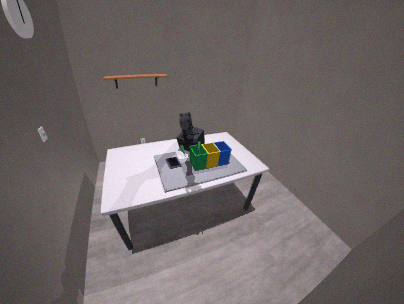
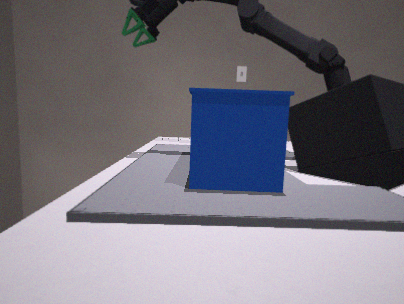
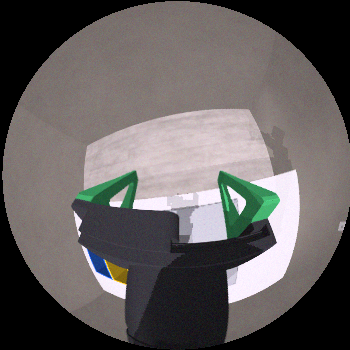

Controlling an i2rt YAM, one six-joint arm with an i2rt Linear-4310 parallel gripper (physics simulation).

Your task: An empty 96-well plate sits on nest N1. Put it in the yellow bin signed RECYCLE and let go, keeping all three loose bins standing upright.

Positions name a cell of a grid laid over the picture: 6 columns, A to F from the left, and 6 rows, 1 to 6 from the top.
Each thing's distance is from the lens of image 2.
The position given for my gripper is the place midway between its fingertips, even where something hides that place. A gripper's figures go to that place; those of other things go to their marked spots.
my gripper (image 2: B1): 1.06 m
blue bin (image 2: D3): 0.50 m
